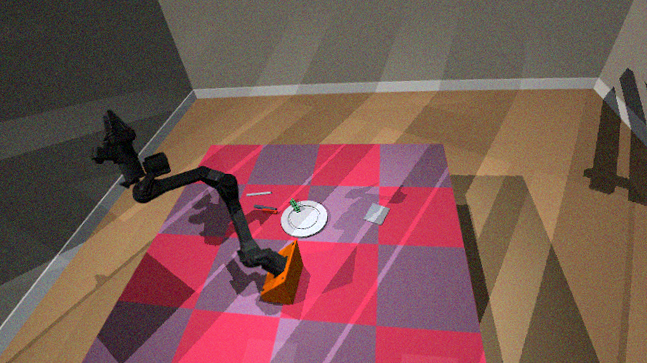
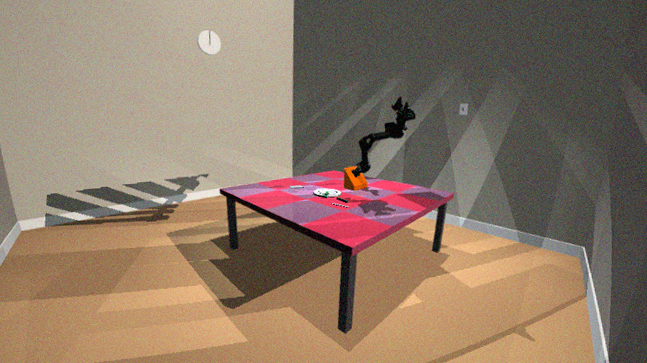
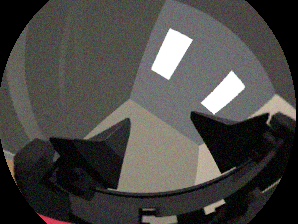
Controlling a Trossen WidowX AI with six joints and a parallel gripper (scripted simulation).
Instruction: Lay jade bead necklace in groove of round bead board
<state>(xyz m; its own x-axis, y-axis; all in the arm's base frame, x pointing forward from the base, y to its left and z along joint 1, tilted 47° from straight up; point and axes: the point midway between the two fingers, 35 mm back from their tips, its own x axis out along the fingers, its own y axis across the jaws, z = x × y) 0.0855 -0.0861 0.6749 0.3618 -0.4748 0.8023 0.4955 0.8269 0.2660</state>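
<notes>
Now: the thin white rod 660 mm below my gripper tip, 320 mm ahead of it and 220 mm to the right of it. The rest, counted from my gripper tip: round white bead board 650 mm below, 460 mm to the right, 170 mm ahead; red-handled tool 660 mm below, 280 mm to the right, 220 mm ahead; flat grey pad 770 mm to the right, 660 mm below, 200 mm ahead.
</notes>
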